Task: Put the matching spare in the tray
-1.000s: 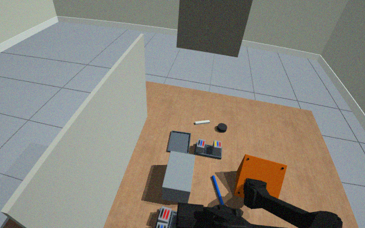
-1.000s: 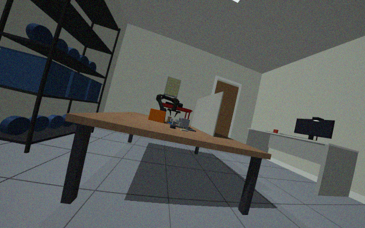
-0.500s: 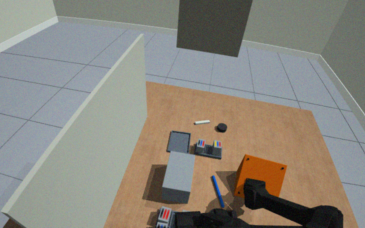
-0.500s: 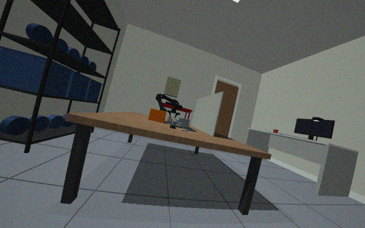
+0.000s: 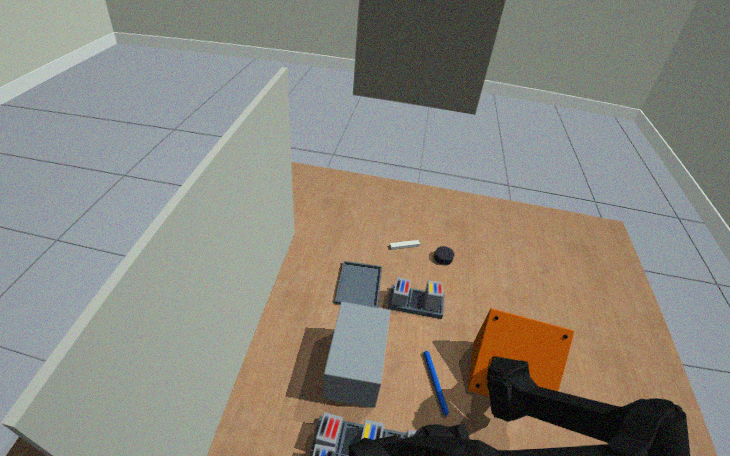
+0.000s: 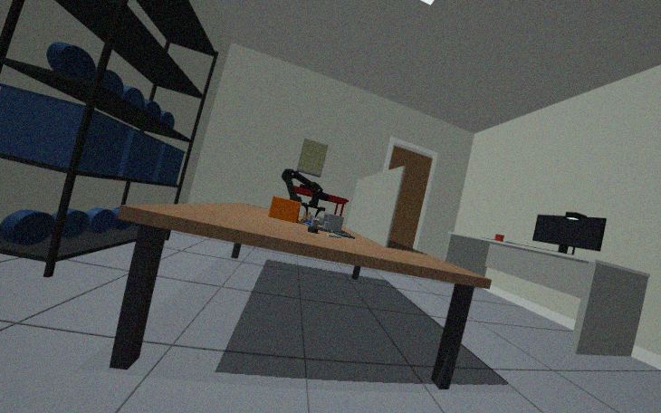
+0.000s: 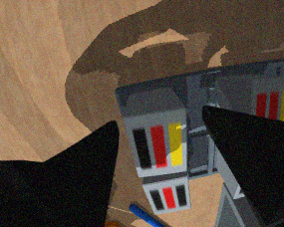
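Now: gripper tip 1 cm to the left of the grey spare block and 1 cm below it. Round my gripper tip: blue pen 21 cm to the right, 3 cm below, 2 cm behind; then tall grey box 20 cm to the right, 14 cm ahead, 2 cm above; then rack 40 cm to the right, 4 cm ahead, 2 cm below.
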